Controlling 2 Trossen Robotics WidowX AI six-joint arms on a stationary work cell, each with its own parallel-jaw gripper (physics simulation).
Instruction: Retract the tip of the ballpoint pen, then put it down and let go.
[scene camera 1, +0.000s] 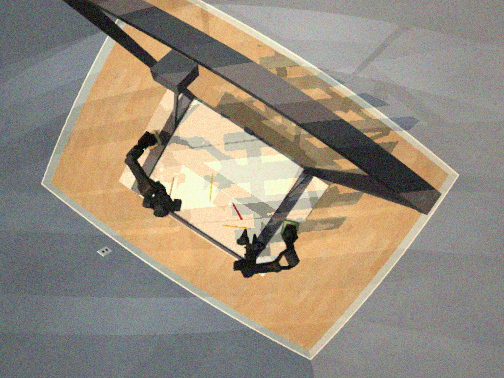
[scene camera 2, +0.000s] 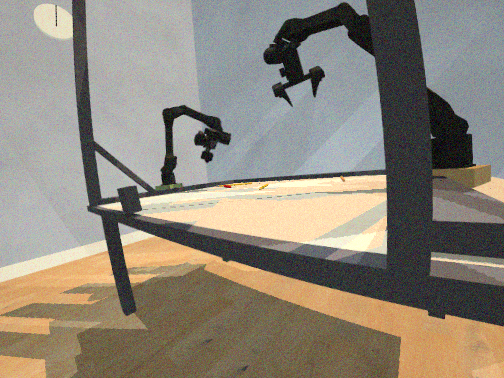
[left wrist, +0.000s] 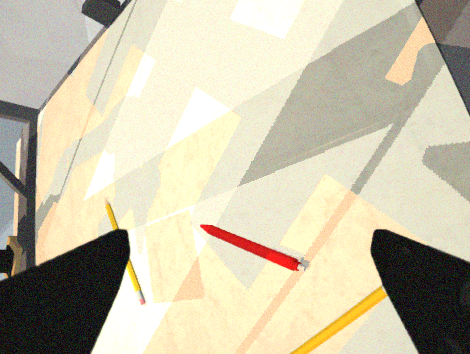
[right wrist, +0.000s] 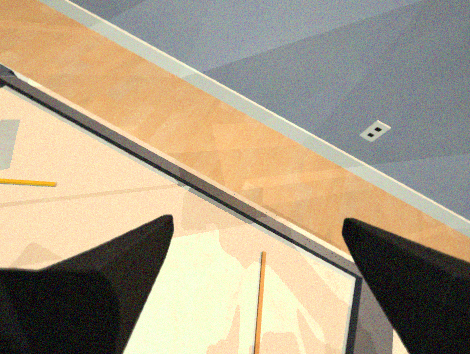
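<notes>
A red ballpoint pen lies flat on the table. In the left wrist view its tapered end points left and its grey-white button end points right; a bare metal point cannot be made out. My left gripper is open and empty, above the table near the pen, which shows between the spread fingers without being touched. My right gripper is open and empty, high over the table's edge, away from the pen.
A yellow pencil and a thicker yellow stick lie on either side of the pen. An orange stick lies below my right gripper. Dark frame posts stand at the table's edges.
</notes>
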